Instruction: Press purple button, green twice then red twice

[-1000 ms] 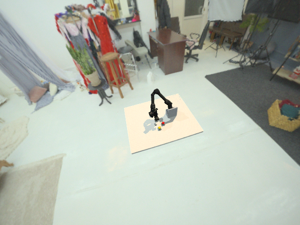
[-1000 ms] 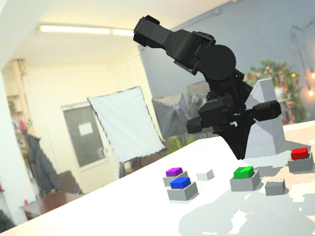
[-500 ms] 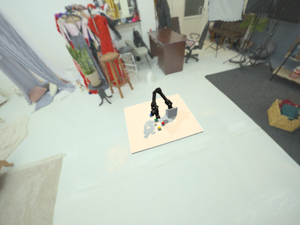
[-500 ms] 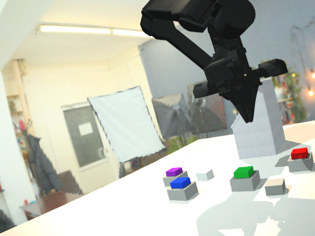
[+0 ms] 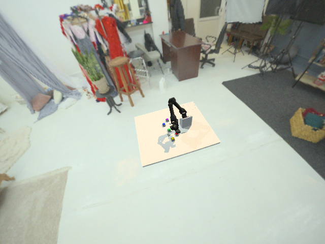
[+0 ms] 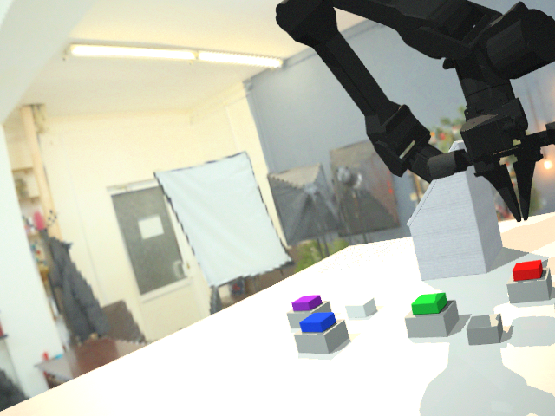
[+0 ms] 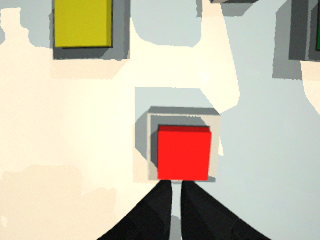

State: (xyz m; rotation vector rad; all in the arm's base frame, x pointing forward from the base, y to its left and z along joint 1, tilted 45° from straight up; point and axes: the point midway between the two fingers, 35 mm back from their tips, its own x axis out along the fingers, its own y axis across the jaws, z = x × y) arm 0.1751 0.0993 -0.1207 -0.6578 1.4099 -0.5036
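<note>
The red button is 60 mm below my gripper tip, 10 mm to the right of it and 10 mm behind it. Also, from my gripper tip: blue button 230 mm to the right, 140 mm ahead, 60 mm below; green button 100 mm to the right, 90 mm ahead, 60 mm below; yellow button 70 mm ahead, 60 mm to the left, 60 mm below.
</note>
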